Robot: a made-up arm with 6 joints. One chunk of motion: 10 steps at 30 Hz.
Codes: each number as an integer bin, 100 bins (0 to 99) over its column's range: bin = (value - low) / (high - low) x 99, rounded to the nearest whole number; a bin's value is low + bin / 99 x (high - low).
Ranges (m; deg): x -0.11..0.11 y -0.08..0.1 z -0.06..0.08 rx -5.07..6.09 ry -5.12..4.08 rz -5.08..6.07
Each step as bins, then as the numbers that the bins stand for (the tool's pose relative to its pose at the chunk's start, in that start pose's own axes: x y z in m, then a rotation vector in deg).
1 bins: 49 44 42 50 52 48
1 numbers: -0.0011 0.0000 -0.0006 0.57 -0.29 0.33
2 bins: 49 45 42 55 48 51
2 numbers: -0.0011 0.0018 -0.0006 1.13 -0.66 0.66
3 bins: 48 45 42 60 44 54
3 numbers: -0.0033 0.0018 -0.0006 1.69 -1.03 1.00
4 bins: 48 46 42 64 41 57
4 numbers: -0.0033 0.0036 -0.0006 2.14 -1.31 1.34
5 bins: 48 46 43 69 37 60
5 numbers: -0.0033 0.0036 0.0008 2.71 -1.68 1.68
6 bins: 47 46 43 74 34 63
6 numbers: -0.0056 0.0036 0.0008 3.27 -1.96 2.02
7 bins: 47 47 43 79 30 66
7 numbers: -0.0056 0.0055 0.0008 3.84 -2.33 2.35
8 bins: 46 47 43 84 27 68
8 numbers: -0.0078 0.0055 0.0008 4.40 -2.61 2.58
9 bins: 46 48 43 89 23 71
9 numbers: -0.0078 0.0073 0.0008 4.96 -2.98 2.92
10 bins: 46 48 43 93 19 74
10 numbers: -0.0078 0.0073 0.0008 5.41 -3.35 3.25
